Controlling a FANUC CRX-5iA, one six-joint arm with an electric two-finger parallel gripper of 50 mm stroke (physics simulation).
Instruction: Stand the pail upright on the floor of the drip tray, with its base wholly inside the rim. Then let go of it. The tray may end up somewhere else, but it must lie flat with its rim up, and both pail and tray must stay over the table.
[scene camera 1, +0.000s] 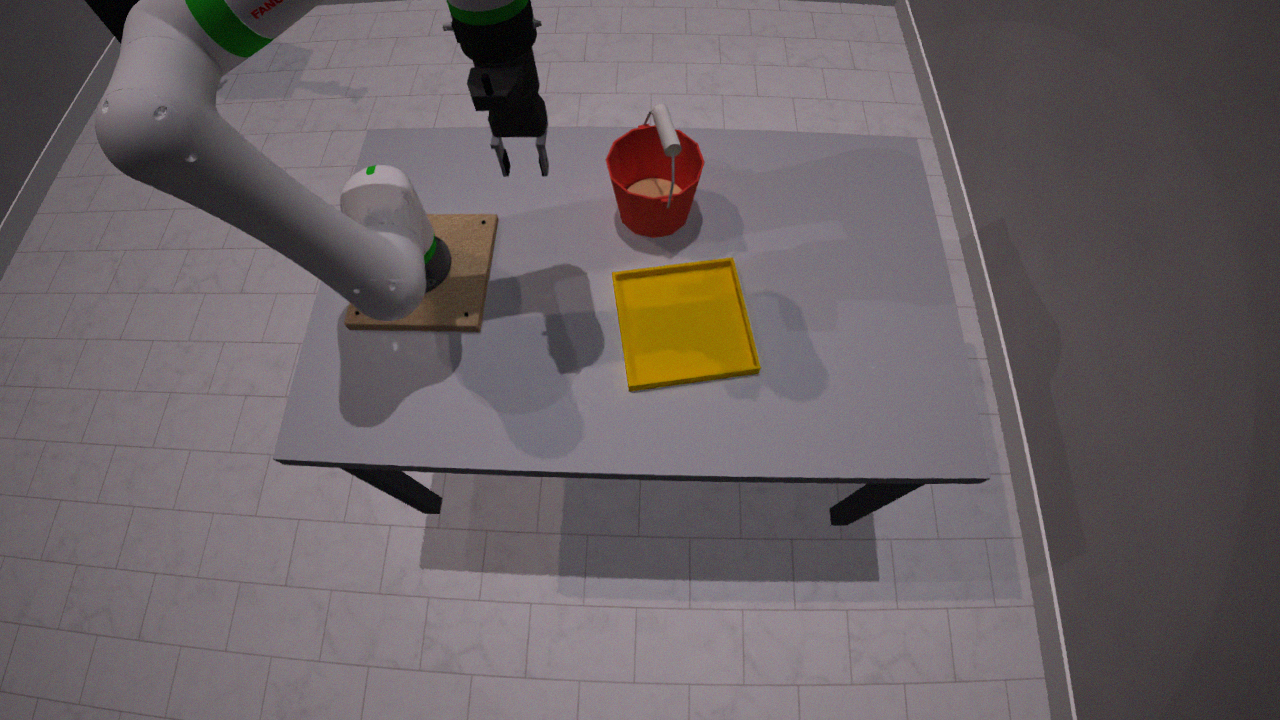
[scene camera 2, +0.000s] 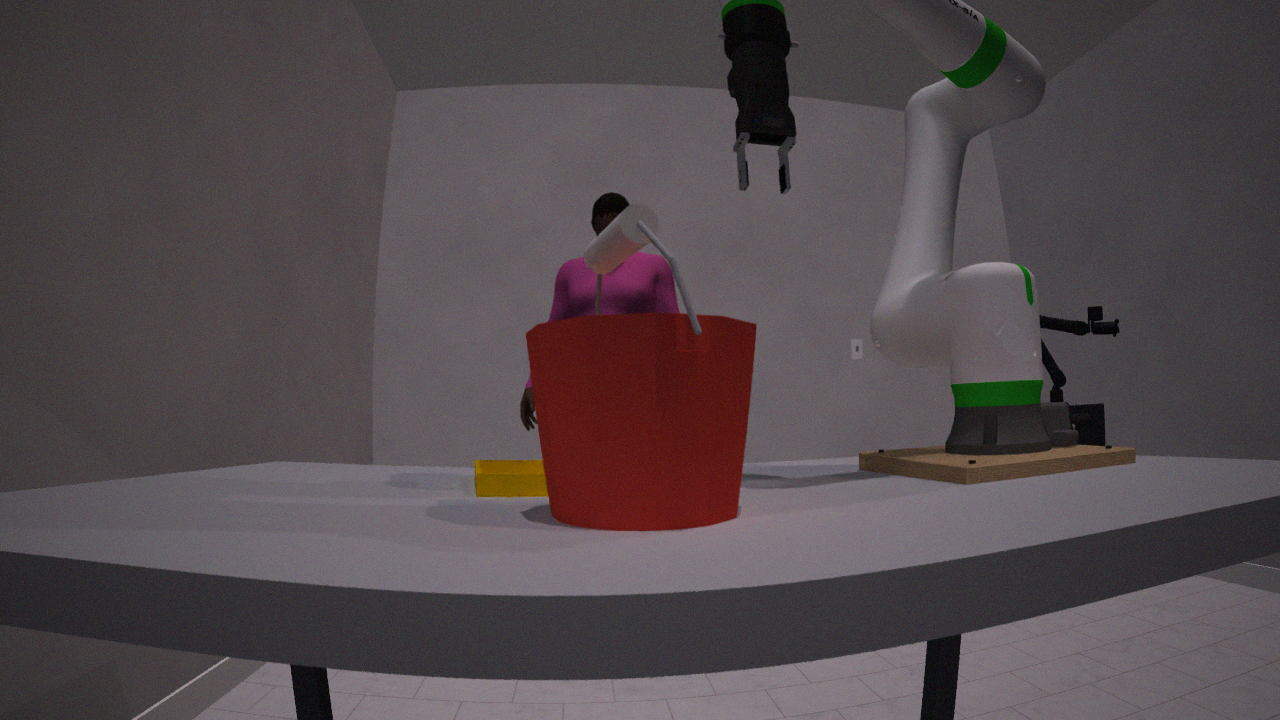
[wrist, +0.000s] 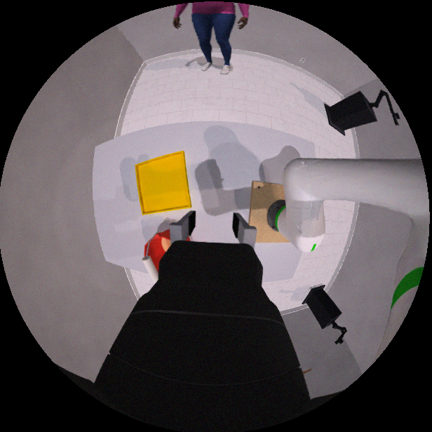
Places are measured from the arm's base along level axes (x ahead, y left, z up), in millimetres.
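Where they show: gripper, fingertip midpoint: (scene camera 1: 526, 170) (scene camera 2: 765, 189); arm's base at its link origin: (scene camera 2: 997, 450).
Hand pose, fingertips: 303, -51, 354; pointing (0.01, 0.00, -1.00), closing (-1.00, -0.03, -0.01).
Observation:
Each offset is from my fingertips to the top centre of the thing, as dx, dy, dz. Level surfaces: height alone.
The red pail (scene camera 1: 653, 213) (scene camera 2: 642, 420) (wrist: 156, 245) stands upright on the table, beside the tray and apart from it. Its white handle grip @[+200, +241, -131] (scene camera 1: 665, 130) (scene camera 2: 621, 239) (wrist: 150, 269) is raised above the rim on its wire bail. The yellow drip tray @[+252, -45, -351] (scene camera 1: 687, 324) (scene camera 2: 509, 479) (wrist: 164, 183) lies flat with its rim up; in the second scene view the pail hides part of it. My gripper (scene camera 1: 524, 161) (scene camera 2: 763, 177) (wrist: 213, 219) is open and empty, pointing down. It hangs high above the table, between the pail and the robot base, higher than the handle. In the wrist view my gripper body hides part of the pail.
The arm's base stands on a wooden board (scene camera 1: 465, 268) (scene camera 2: 1056, 465) (wrist: 260, 220) at one end of the grey table @[dz -376] (scene camera 1: 859, 402) (scene camera 2: 268, 528) (wrist: 117, 225). A person (scene camera 2: 617, 284) (wrist: 215, 30) stands beyond the table, on the tray's side. Dark stands (wrist: 350, 112) (wrist: 322, 306) are on the floor.

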